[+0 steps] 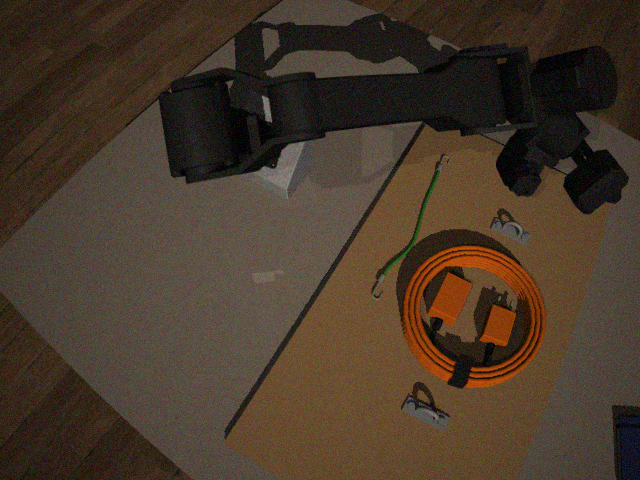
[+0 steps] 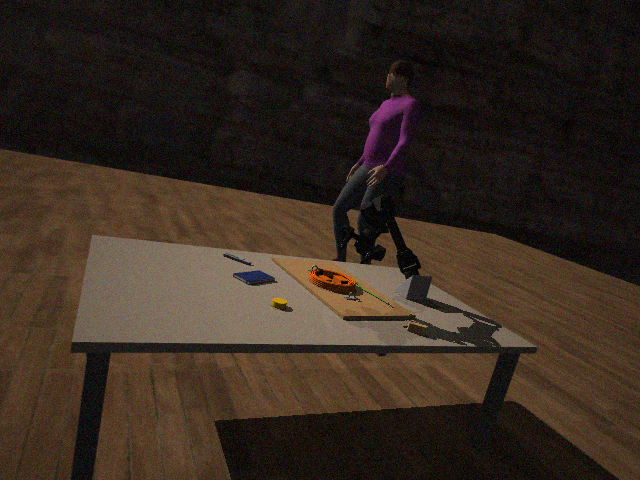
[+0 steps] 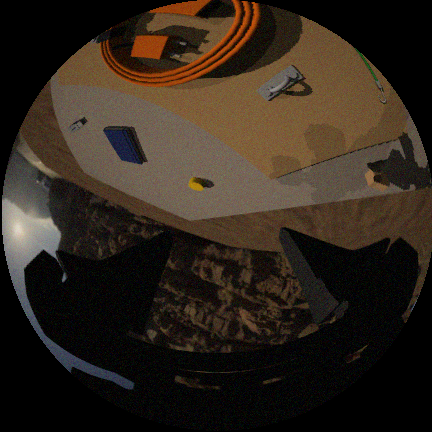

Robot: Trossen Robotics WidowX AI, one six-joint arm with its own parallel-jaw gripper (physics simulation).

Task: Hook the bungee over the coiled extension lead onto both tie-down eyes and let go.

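Places are measured from the arm's base along level axes (x ahead, y left, z up), in metres.
Pixels of known places: gripper, fingertip midpoint: (image 2: 350, 256) (image 3: 226, 234); arm's base, origin of the base link: (image 1: 262, 142) (image 2: 414, 282).
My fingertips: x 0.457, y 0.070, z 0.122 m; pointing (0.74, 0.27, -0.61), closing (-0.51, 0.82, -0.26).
For each thing: its top centre in the pictures, then the offset to it from my fingertips. Level surfaces: height alone.
- green bungee, middle of its top: (image 1: 413, 218) dx -0.210, dy -0.064, dz -0.167 m
- wooden board, its level: dz -0.173 m
- orange coiled lead, middle of its top: (image 1: 477, 310) (image 2: 333, 276) dx -0.077, dy -0.168, dz -0.143 m
- blue notebook, middle of its top: (image 3: 122, 147) (image 2: 254, 275) dx +0.250, dy -0.231, dz -0.173 m
- yellow disc, middle of its top: (image 3: 195, 186) (image 2: 279, 300) dx +0.272, dy +0.023, dz -0.166 m
- pen-like item, middle of its top: (image 3: 74, 127) (image 2: 237, 257) dx +0.232, dy -0.450, dz -0.173 m
- small wooden block, middle of its top: (image 3: 379, 185) (image 2: 417, 323) dx -0.163, dy +0.254, dz -0.155 m
The green bungee (image 1: 421, 210) (image 2: 375, 295) (image 3: 369, 66) lies on the wooden board (image 1: 320, 361) (image 3: 210, 120) beside the coil, with a metal hook at each end. The orange coiled lead (image 1: 412, 310) (image 2: 325, 283) (image 3: 172, 80) lies between two grey tie-down eyes. One eye (image 1: 510, 229) (image 2: 353, 297) (image 3: 281, 82) is on the arm's side of the coil; the other eye (image 1: 426, 411) (image 2: 313, 269) is on the opposite side. Neither hook is on an eye. My gripper (image 1: 560, 192) (image 3: 226, 234) is open and empty, raised above the board's end near the first eye.
A blue notebook (image 1: 628, 444) (image 2: 253, 277) (image 3: 123, 145), a yellow disc (image 2: 279, 303) (image 3: 196, 184) and a pen-like item (image 2: 237, 258) lie off the board. A small wooden block (image 2: 416, 327) lies past its end. A grey wedge (image 1: 284, 180) (image 2: 417, 287) stands by the arm. A person (image 2: 387, 129) stands behind the table.
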